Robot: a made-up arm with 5 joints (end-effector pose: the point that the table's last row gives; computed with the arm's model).
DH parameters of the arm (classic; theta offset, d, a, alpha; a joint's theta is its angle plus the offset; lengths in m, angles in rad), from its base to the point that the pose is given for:
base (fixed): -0.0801 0 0.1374 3.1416
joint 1: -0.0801 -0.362 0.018 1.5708
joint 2: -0.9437 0 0.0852 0
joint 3: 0.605 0 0.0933 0
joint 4: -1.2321 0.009 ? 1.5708
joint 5: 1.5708 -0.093 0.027 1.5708
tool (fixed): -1.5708 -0.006 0 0
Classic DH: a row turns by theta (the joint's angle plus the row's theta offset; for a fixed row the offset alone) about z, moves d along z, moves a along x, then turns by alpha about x.
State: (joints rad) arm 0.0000 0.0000 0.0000 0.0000 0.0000
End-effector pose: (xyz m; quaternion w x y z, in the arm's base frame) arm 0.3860 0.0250 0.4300 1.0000 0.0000 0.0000 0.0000
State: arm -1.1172 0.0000 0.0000 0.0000 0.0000
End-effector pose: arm 0.2137 0.2286 0.4300 0.8480 0.0000 0.0000 0.5300
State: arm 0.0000 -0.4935 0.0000 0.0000 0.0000
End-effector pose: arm 0.3262 0.0250 0.5313 0.9697 0.0000 -0.2443 0.0000
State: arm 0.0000 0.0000 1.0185 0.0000 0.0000
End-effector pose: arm 0.2991 0.0250 0.2764 0.8731 0.0000 0.4875 0.0000
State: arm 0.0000 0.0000 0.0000 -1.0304 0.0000
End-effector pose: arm 0.3682 0.0250 0.5253 0.8702 0.0000 -0.4927 0.0000
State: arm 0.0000 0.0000 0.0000 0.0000 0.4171
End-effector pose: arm 0.3860 0.0203 0.4196 0.9783 -0.2070 0.0000 0.0000
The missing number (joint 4, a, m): -0.026
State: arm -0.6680 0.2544 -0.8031 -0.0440 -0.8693
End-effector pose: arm 0.2944 0.1527 0.5328 0.7792 0.4673 -0.1182 0.4006
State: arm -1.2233 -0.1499 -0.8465 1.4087 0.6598
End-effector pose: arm 0.1613 0.1346 0.4478 0.7201 -0.3708 -0.0235 0.5860
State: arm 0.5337 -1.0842 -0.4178 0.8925 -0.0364
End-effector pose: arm 0.1980 -0.0050 0.5562 0.9214 -0.0624 -0.2940 -0.2462
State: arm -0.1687 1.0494 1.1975 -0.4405 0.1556
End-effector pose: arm 0.1459 0.0258 0.1830 0.6099 -0.1139 0.7761 0.1128
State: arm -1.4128 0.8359 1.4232 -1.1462 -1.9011
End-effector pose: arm 0.1489 0.1017 0.2007 0.6544 0.3264 0.6820 -0.0066
